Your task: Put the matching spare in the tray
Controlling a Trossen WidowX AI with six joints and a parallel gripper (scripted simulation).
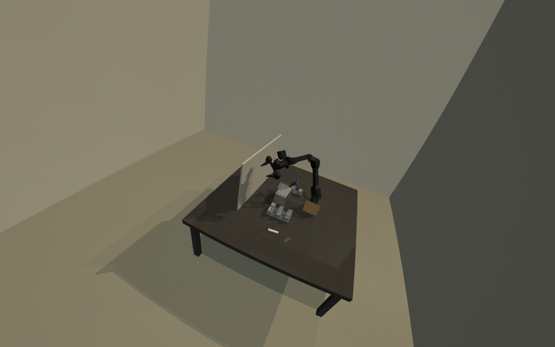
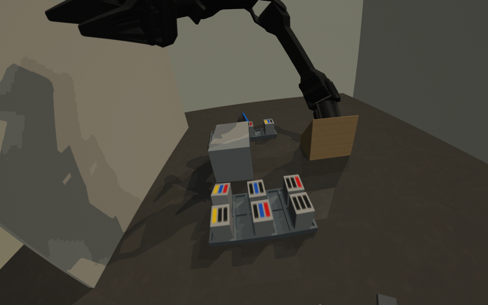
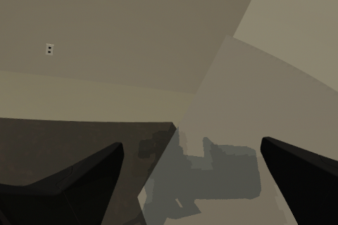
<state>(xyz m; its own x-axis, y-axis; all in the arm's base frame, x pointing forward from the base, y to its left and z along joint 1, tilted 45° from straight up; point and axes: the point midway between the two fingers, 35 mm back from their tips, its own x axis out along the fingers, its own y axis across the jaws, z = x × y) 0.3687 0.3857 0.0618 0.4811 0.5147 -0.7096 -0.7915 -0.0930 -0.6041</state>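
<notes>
The grey spare is 280 mm behind my gripper tip, 20 mm to the right of it and 330 mm below it. Also, from my gripper tip: flat grey tray: 60 mm behind, 410 mm to the right, 370 mm below; then beige panel: 130 mm ahead, 220 mm to the right, 150 mm below; then grey box: 130 mm behind, 220 mm to the right, 320 mm below.
</notes>
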